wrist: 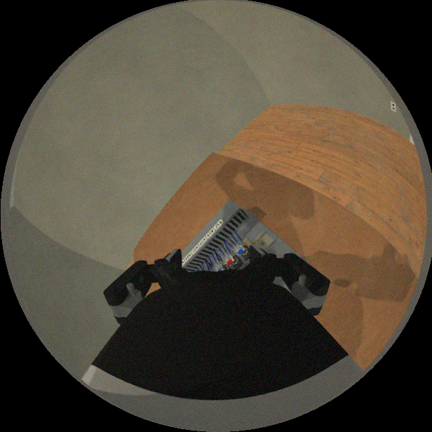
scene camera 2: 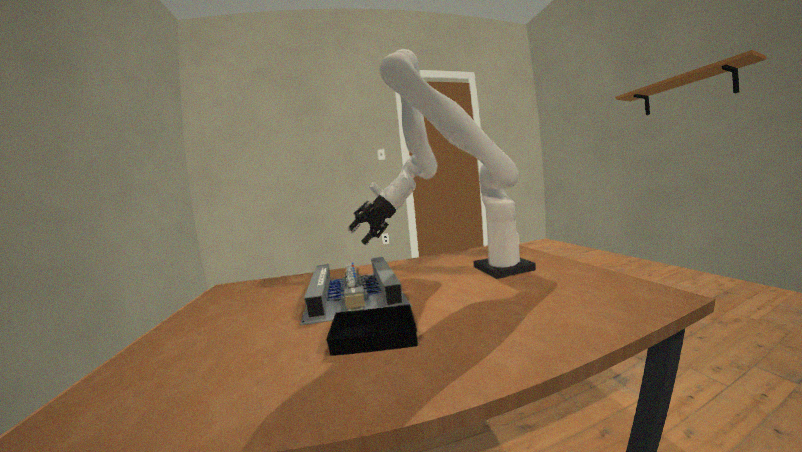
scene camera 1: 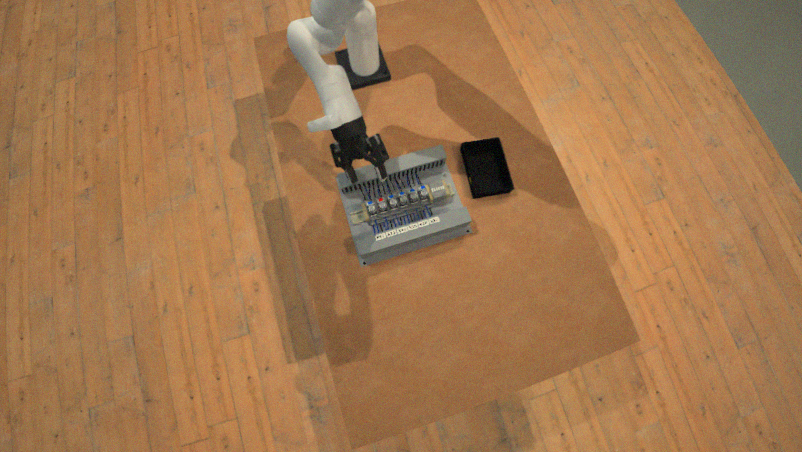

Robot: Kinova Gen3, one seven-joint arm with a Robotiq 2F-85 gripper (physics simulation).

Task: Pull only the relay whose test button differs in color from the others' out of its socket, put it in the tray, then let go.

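Pixels of known places: gripper, between the fingertips: point(scene camera 2: 356, 237) point(scene camera 1: 368, 181); arm's base, origin of its link: point(scene camera 2: 502, 262) point(scene camera 1: 364, 64).
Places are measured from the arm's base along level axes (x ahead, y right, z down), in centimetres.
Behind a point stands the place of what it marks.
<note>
The relay with the red test button point(scene camera 1: 381, 200) {z -4.6, x 46.3, y 12.8 cm} point(wrist: 230, 262) sits in the row on the rail, second from the left end in scene camera 1. The other relays beside it, such as the end one point(scene camera 1: 371, 207) {z -4.6, x 47.0, y 15.9 cm}, have blue buttons. The black tray point(scene camera 1: 473, 194) {z 0.8, x 52.8, y -12.2 cm} point(scene camera 2: 371, 332) {z 1.9, x 47.3, y -18.0 cm} stands beside the panel, right of it in scene camera 1. My gripper point(scene camera 1: 368, 179) {z -12.9, x 43.5, y 14.5 cm} point(scene camera 2: 357, 236) {z -12.9, x 43.5, y 14.5 cm} point(wrist: 215, 254) is open and empty, tilted, in the air above the panel on the robot-base side. In the wrist view the gripper body hides part of the relay row.
The grey panel point(scene camera 1: 367, 255) {z -0.8, x 57.5, y 21.5 cm} carries two slotted wire ducts, one on each side of the relays, with blue wires between. The duct point(scene camera 1: 418, 161) {z -4.0, x 39.6, y -0.7 cm} point(scene camera 2: 386, 280) {z -4.1, x 39.9, y -4.8 cm} nearer the robot base stands up beside the row. A yellowish end block point(scene camera 2: 354, 300) {z -0.7, x 48.6, y -5.4 cm} sits at the tray end of the rail.
</note>
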